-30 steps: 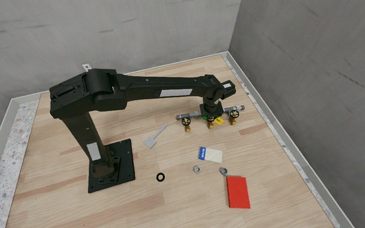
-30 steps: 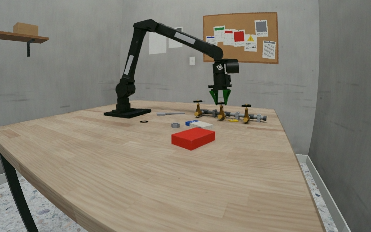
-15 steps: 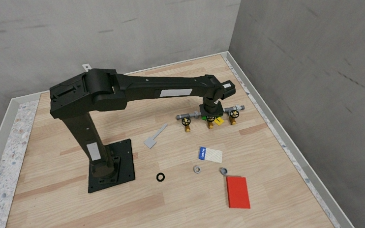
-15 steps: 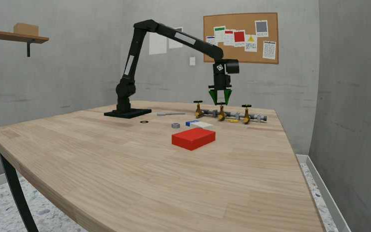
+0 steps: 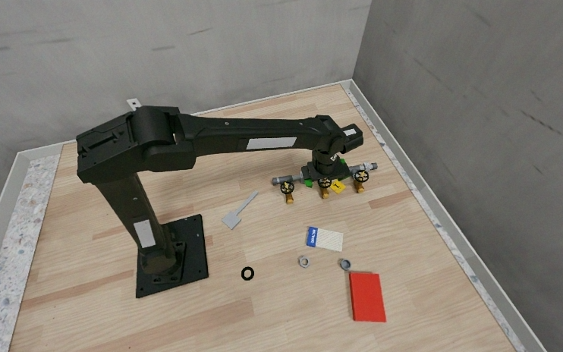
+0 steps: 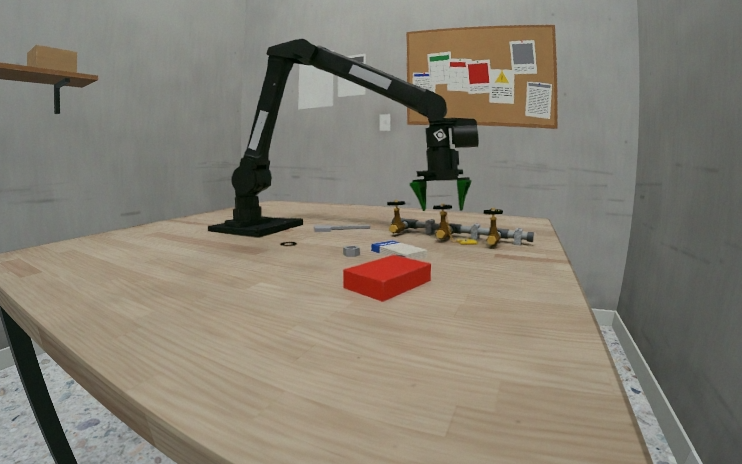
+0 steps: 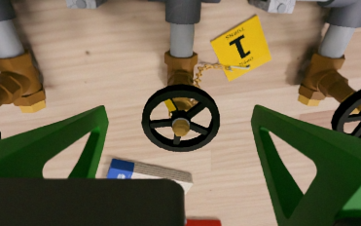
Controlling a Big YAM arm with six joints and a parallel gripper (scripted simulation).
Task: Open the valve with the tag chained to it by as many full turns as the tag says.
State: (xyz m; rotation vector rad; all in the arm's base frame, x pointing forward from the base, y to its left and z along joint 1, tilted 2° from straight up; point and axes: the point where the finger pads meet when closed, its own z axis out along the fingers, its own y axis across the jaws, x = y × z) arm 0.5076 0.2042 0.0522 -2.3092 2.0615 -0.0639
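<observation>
My gripper is now 70 mm short of the yellow tag, 10 mm to the right of it and 80 mm above it. Also, from my hand: grey scraper: 300 mm behind, 50 mm to the right, 80 mm below; white card: 20 mm behind, 170 mm to the right, 80 mm below; red block: 70 mm ahead, 340 mm to the right, 70 mm below.
</observation>
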